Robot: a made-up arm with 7 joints.
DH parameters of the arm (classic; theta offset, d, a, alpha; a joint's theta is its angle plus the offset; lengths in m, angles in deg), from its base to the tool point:
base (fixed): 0 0.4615 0.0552 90
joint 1: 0 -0.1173 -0.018 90
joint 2: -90 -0.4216 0.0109 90
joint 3: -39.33 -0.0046 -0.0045 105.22
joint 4: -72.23 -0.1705 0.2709 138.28
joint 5: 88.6 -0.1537 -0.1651 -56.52
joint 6: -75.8 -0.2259 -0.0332 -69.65
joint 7: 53.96 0.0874 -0.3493 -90
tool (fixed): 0 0.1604 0 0
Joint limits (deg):
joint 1: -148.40..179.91
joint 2: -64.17..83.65
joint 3: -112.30..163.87
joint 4: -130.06..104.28
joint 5: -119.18..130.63
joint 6: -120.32..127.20
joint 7: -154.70..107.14
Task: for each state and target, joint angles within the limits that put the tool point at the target. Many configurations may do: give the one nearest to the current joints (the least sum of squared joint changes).
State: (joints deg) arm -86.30 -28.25 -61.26 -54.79 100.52 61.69 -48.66
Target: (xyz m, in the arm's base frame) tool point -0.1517 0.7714 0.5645
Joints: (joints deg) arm -89.60 -60.75 -84.32 -83.71 85.02 80.08 -38.67
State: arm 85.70 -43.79 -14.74 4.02 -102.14 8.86 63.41
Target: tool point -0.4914 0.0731 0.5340
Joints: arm 95.10 -37.95 -8.26 5.15 -97.19 6.55 29.60
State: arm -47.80 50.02 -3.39 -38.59 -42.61 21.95 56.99
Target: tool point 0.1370 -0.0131 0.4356
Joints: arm -56.73 58.02 14.10 -58.60 -32.58 13.20 103.83
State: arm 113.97 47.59 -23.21 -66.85 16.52 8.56 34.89
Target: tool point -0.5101 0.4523 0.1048
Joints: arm 145.40 14.72 -25.73 -37.89 8.22 15.83 30.38
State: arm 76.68 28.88 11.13 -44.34 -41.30 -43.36 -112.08
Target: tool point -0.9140 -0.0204 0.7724
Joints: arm 116.46 39.59 -10.99 -21.50 -40.89 -30.95 -97.37
